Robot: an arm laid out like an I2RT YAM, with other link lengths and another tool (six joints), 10 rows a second.
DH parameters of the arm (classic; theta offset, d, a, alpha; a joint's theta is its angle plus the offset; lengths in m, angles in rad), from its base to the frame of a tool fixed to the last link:
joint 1: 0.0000 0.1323 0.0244 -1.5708
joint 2: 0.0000 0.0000 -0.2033 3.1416
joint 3: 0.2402 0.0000 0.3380 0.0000
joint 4: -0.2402 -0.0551 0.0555 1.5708
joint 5: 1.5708 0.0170 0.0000 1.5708
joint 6: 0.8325 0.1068 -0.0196 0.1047
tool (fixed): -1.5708 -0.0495 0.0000 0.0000
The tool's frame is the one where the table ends.
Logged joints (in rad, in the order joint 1, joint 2, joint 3, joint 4, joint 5, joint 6), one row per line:
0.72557, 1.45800, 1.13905, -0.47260, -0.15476, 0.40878
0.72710, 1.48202, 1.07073, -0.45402, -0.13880, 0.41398
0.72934, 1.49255, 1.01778, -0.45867, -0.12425, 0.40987
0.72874, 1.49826, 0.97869, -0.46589, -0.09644, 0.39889
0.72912, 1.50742, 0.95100, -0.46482, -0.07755, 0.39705
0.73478, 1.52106, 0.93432, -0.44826, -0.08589, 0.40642
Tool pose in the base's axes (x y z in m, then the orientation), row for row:
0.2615, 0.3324, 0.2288, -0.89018, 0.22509, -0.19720, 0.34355
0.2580, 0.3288, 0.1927, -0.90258, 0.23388, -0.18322, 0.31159
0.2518, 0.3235, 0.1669, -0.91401, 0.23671, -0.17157, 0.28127
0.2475, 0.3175, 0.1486, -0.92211, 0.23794, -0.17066, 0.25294
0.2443, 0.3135, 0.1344, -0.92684, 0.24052, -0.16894, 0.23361
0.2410, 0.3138, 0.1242, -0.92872, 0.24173, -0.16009, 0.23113
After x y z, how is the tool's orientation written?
As a quaternion, x y z w.
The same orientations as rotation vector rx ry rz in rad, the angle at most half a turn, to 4 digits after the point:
-2.3130, 0.5849, -0.5124
-2.3821, 0.6173, -0.4836
-2.4491, 0.6343, -0.4597
-2.5068, 0.6469, -0.4639
-2.5451, 0.6605, -0.4639
-2.5536, 0.6647, -0.4402

